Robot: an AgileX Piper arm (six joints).
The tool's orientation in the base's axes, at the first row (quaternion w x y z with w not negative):
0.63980, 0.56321, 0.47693, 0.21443
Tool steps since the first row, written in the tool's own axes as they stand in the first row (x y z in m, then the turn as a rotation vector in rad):
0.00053, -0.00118, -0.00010, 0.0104, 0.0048, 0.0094
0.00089, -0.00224, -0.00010, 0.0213, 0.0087, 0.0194
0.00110, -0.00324, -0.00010, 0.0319, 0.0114, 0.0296
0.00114, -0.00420, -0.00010, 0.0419, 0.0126, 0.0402
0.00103, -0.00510, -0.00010, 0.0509, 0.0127, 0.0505
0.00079, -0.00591, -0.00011, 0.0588, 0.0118, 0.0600
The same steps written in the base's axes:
-0.00016, 0.00016, -0.00128, 0.0140, 0.0049, -0.0002
-0.00027, 0.00016, -0.00239, 0.0285, 0.0097, -0.0015
-0.00044, 0.00006, -0.00339, 0.0427, 0.0137, -0.0039
-0.00067, -0.00017, -0.00430, 0.0565, 0.0167, -0.0074
-0.00096, -0.00051, -0.00509, 0.0694, 0.0187, -0.0115
-0.00129, -0.00092, -0.00575, 0.0809, 0.0200, -0.0161

